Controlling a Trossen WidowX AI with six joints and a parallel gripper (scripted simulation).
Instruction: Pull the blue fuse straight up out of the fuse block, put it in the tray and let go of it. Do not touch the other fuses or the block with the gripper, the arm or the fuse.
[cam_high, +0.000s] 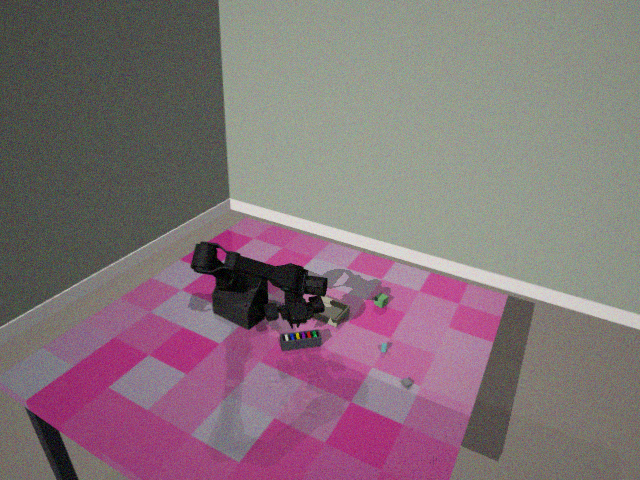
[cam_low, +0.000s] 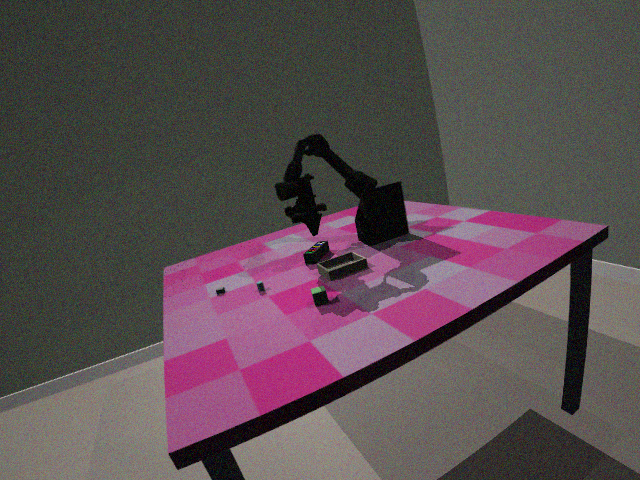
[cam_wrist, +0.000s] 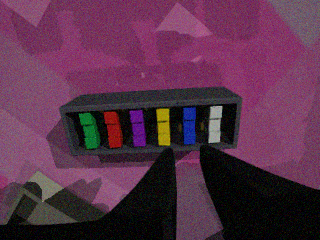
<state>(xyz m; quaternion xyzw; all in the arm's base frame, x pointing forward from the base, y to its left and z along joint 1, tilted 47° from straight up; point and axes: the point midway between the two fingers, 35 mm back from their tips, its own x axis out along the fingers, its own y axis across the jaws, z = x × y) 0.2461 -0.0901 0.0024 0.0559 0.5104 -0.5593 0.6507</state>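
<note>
Right now my gripper tip is 5 cm above the blue fuse and 1 cm past it. Also, from my gripper tip: yellow fuse 5 cm below, 1 cm to the left, 1 cm ahead; white fuse 5 cm below, 2 cm behind, 1 cm to the right; purple fuse 5 cm below, 2 cm to the left, 2 cm ahead.
</note>
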